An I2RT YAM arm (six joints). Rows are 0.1 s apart.
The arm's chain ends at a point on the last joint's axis. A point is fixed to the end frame.
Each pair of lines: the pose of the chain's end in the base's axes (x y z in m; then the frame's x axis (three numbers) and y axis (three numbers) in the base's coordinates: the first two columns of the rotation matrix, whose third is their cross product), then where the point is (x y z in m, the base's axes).
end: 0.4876 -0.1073 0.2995 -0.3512 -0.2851 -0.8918 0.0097 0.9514 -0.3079
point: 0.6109 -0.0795 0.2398
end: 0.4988 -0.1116 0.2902 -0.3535 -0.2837 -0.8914 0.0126 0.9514 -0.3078
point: 0.6221 -0.0842 0.2303
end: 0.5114 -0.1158 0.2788 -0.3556 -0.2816 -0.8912 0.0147 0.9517 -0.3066
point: 0.6347 -0.0887 0.2188
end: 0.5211 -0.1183 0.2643 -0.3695 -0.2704 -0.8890 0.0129 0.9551 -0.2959
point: 0.6436 -0.0909 0.2028
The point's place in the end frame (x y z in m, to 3 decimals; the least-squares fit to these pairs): 0.002 0.046 0.132
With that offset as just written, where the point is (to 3 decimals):
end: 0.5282 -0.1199 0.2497 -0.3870 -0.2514 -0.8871 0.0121 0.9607 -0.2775
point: 0.650 -0.092 0.186
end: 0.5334 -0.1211 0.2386 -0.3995 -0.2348 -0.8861 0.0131 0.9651 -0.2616
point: 0.654 -0.093 0.174
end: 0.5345 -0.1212 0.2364 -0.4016 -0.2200 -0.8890 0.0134 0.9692 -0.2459
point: 0.655 -0.092 0.172
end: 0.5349 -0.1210 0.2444 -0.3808 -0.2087 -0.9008 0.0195 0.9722 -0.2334
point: 0.657 -0.091 0.184
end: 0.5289 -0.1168 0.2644 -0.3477 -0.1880 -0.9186 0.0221 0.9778 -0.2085
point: 0.653 -0.084 0.209
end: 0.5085 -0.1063 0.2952 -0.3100 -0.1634 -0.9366 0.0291 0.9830 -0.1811
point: 0.635 -0.072 0.245
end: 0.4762 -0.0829 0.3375 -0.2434 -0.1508 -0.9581 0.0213 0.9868 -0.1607
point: 0.605 -0.046 0.297
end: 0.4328 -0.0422 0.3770 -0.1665 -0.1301 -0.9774 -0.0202 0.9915 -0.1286
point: 0.562 0.003 0.347
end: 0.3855 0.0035 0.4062 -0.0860 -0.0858 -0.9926 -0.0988 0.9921 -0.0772
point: 0.512 0.061 0.388
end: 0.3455 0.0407 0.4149 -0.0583 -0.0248 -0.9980 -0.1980 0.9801 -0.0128
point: 0.465 0.112 0.404
